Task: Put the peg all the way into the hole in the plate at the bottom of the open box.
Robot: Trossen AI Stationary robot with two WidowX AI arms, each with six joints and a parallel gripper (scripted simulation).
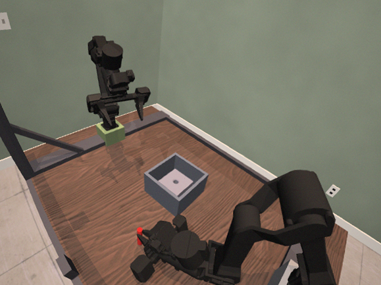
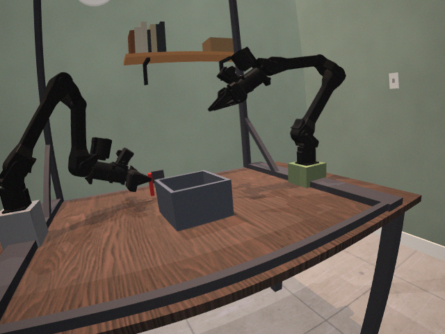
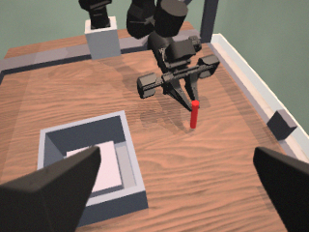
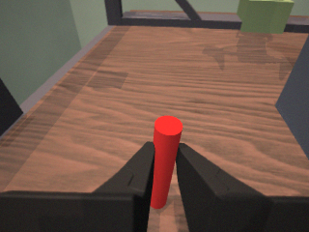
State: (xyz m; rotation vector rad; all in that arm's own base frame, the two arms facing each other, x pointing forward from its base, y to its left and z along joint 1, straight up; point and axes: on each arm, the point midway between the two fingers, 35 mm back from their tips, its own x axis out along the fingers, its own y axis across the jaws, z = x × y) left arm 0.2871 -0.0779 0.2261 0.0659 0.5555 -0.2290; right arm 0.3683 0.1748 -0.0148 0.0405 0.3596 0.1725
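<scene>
Now: right hand 21 cm short of the light plate, 11 cm to the right of it and 4 cm above it. From my right hand the other things lie so: red peg 3 cm to the left, 3 cm below, 1 cm behind; box 21 cm ahead, 11 cm to the left, 6 cm below.
</scene>
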